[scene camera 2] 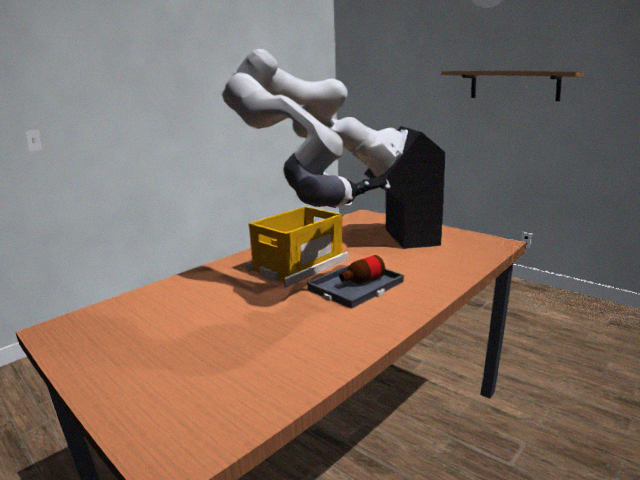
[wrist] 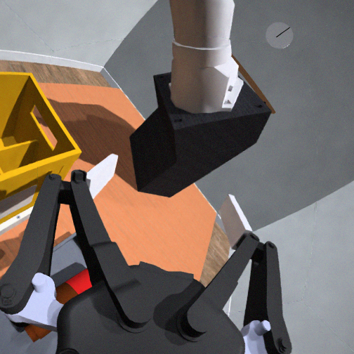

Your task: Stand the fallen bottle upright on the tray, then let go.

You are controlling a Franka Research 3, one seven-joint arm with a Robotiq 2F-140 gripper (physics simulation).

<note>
The pictures show: the gripper, a yellow crate, a dark grey tray and a brown bottle.
</note>
